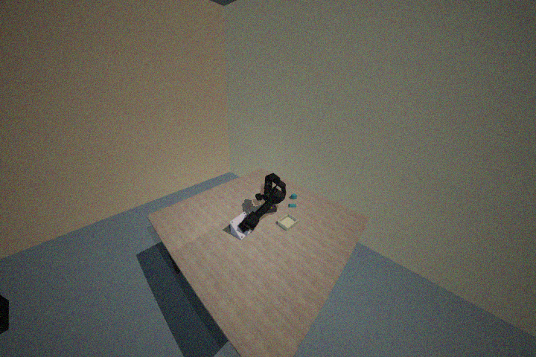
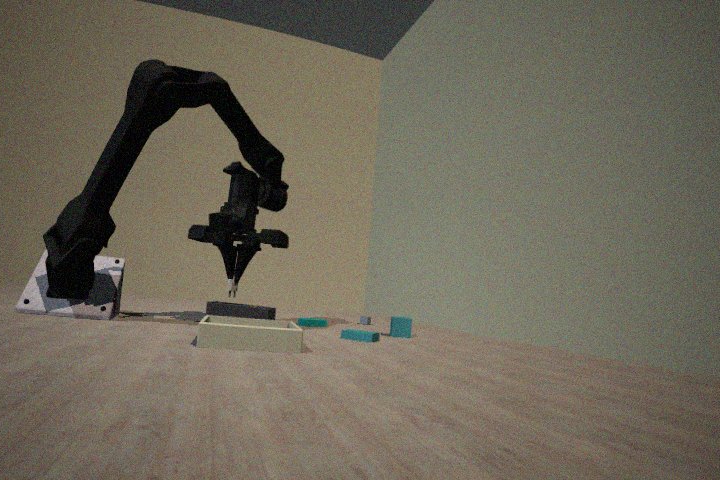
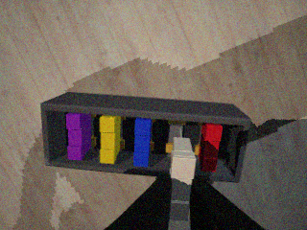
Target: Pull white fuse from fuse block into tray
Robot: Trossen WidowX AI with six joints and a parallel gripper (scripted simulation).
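My gripper tip is 210 mm to the left of the cream tray, 80 mm above it and 10 mm past it. Round my gripper tip: white fuse 10 mm below; blue fuse 60 mm below, 20 mm ahead, 10 mm to the right; red fuse 60 mm below, 20 mm behind, 10 mm to the left.
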